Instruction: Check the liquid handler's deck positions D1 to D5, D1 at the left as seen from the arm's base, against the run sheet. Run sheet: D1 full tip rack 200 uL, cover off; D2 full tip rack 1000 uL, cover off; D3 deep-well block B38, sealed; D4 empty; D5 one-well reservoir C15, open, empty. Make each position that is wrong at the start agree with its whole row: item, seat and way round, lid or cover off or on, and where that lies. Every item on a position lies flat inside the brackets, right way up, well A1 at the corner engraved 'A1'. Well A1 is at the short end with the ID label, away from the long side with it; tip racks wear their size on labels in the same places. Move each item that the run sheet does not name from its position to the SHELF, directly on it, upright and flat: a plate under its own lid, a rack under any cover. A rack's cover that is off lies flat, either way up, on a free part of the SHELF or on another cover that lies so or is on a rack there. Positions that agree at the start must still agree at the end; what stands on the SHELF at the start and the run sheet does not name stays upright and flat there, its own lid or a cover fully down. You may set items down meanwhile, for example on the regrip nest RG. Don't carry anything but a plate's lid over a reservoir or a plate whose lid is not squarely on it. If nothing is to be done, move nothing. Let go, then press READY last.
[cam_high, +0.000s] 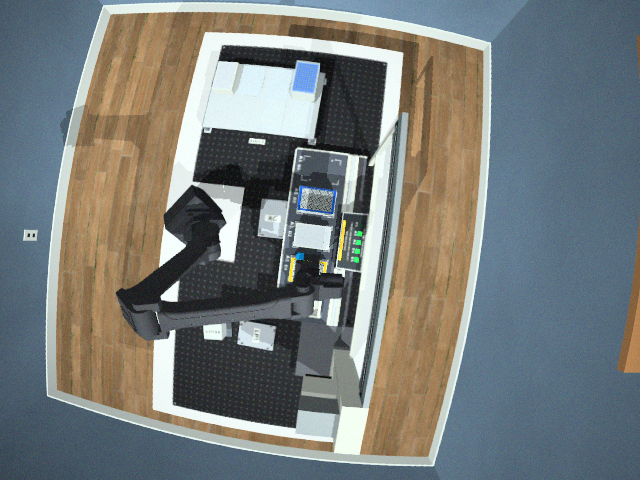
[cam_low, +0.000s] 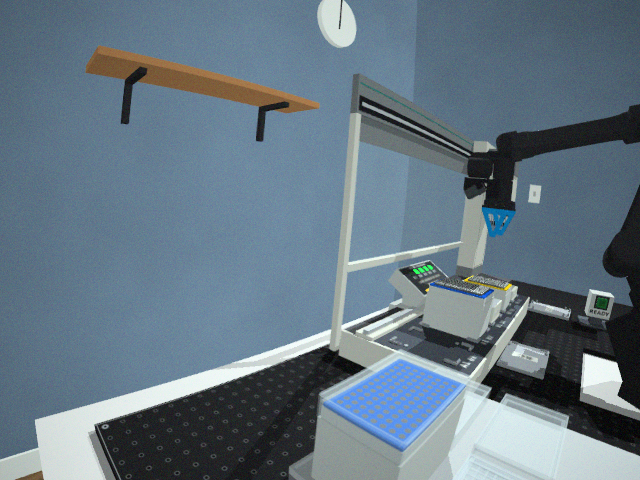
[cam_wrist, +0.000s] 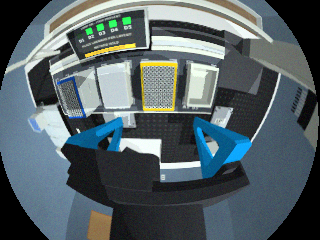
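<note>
My hand is 160 mm above the yellow-rimmed tip rack, 10 mm to the left of it and 10 mm past it. The rest, counted from my hand: white reservoir (190 mm below, 120 mm to the right, 20 mm behind); blue-rimmed tip rack (240 mm to the left, 130 mm below, 30 mm ahead); white deep-well block (180 mm below, 120 mm to the left, 20 mm ahead).
</note>
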